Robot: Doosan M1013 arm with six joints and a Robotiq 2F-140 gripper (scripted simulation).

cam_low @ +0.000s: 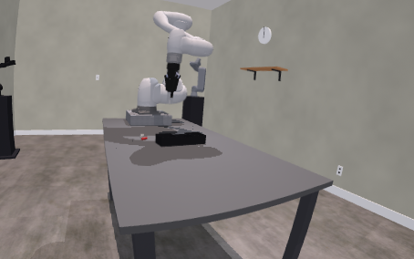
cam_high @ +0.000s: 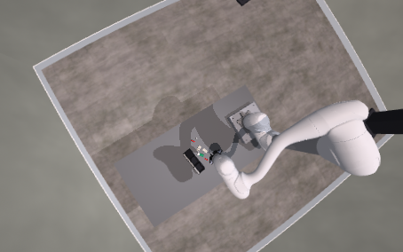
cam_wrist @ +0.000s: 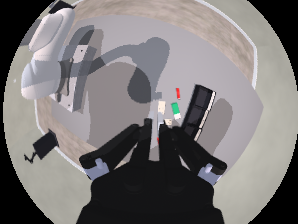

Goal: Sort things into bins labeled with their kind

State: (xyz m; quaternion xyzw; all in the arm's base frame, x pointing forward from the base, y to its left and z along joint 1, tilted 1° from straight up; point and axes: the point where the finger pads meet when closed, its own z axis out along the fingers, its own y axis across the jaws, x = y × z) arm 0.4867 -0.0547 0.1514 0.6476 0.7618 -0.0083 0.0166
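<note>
My hand is 180 mm short of the black bin block, 20 mm to the left of it and 200 mm above it. The rest, counted from my hand: green piece (90 mm ahead, 20 mm to the right, 220 mm below).
</note>
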